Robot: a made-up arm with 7 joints.
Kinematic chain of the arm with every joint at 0, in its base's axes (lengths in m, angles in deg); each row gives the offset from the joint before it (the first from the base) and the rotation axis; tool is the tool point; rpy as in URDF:
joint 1: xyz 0 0 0.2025 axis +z
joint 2: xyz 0 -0.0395 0.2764 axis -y
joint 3: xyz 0 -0.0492 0.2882 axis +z
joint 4: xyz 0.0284 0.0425 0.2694 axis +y
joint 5: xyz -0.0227 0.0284 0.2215 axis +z
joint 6: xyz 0 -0.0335 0.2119 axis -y
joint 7: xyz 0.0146 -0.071 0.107 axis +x
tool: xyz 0 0 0 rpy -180 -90 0
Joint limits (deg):
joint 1: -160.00..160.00
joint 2: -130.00..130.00
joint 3: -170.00..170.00
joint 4: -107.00..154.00
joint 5: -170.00..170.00
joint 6: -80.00..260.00
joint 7: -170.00..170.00
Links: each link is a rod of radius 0.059 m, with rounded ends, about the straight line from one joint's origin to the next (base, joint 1, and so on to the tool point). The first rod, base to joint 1, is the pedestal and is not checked.
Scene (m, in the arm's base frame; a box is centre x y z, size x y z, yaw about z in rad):
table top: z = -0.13
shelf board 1: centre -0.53 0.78 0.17 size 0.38 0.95 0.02 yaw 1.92
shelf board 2: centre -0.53 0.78 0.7 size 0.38 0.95 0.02 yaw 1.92
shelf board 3: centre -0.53 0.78 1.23 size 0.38 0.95 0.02 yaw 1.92
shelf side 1: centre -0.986 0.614 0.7 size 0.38 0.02 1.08 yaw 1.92
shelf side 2: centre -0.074 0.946 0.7 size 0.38 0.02 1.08 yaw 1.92
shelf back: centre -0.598 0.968 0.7 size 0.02 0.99 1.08 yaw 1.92
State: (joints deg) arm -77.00 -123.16 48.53 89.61 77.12 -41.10 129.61
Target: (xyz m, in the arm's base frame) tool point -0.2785 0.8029 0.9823
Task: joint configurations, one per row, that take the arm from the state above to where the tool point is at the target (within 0.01 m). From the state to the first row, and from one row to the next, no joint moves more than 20 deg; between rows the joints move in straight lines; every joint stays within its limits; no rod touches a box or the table.
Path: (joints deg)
1: -77.08 -108.72 45.88 70.19 83.83 -45.42 129.61
2: -77.17 -94.27 43.22 50.76 90.53 -49.74 129.61
3: -77.25 -79.83 40.57 31.34 97.24 -54.07 129.61
4: -77.34 -65.38 37.91 11.92 103.94 -58.39 129.61
5: -77.42 -50.94 35.26 -7.50 110.65 -62.71 129.61
6: -77.51 -36.49 32.60 -26.93 117.35 -67.03 129.61
7: -77.59 -22.05 29.95 -46.35 124.06 -71.36 129.61
8: -77.68 -7.60 27.29 -65.77 130.76 -75.68 129.61
9: -77.76 6.84 24.64 -85.20 137.47 -80.00 129.61
10: -76.47 19.04 30.74 -66.33 131.51 -80.00 129.61
11: -75.18 31.23 36.84 -47.45 125.55 -80.00 129.61
12: -73.88 43.43 42.94 -28.58 119.60 -80.00 129.61

